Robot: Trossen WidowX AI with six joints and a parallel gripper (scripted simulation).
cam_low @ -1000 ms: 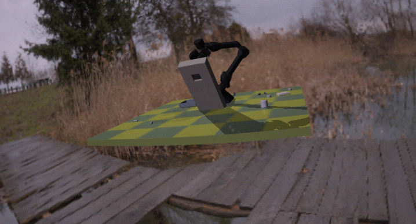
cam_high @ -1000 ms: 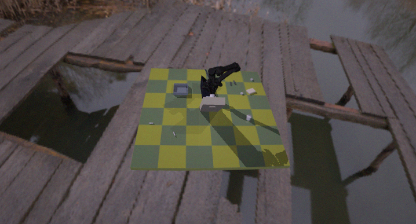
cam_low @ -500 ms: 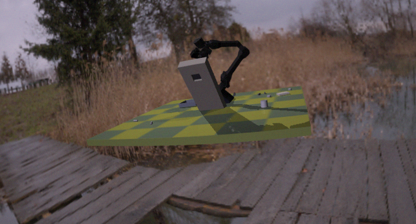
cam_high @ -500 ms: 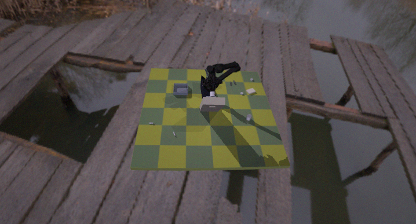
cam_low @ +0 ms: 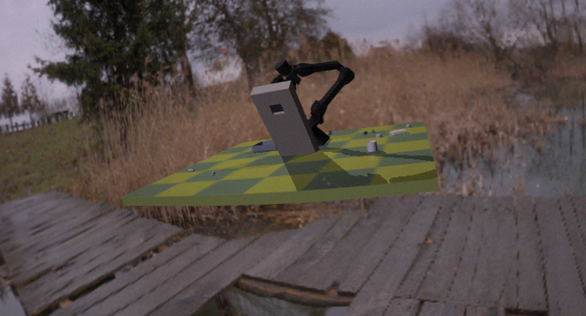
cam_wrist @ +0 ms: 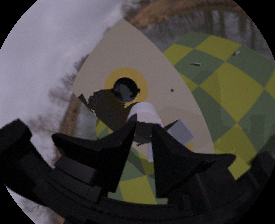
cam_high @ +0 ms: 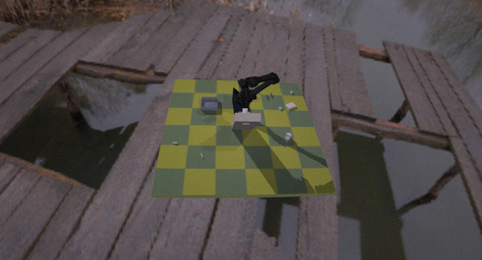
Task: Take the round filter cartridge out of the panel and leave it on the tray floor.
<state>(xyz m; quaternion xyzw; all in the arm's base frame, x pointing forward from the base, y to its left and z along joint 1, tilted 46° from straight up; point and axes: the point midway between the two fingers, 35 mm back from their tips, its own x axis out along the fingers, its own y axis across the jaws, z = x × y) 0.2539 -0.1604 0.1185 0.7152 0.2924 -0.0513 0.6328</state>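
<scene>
The filter cartridge lies 10 mm ahead of my gripper tip and 10 mm below it. From my gripper tip the other things lie so: grey tray: 380 mm behind, 250 mm to the right, 260 mm below; flat white block: 310 mm behind, 520 mm to the left, 260 mm below.
</scene>
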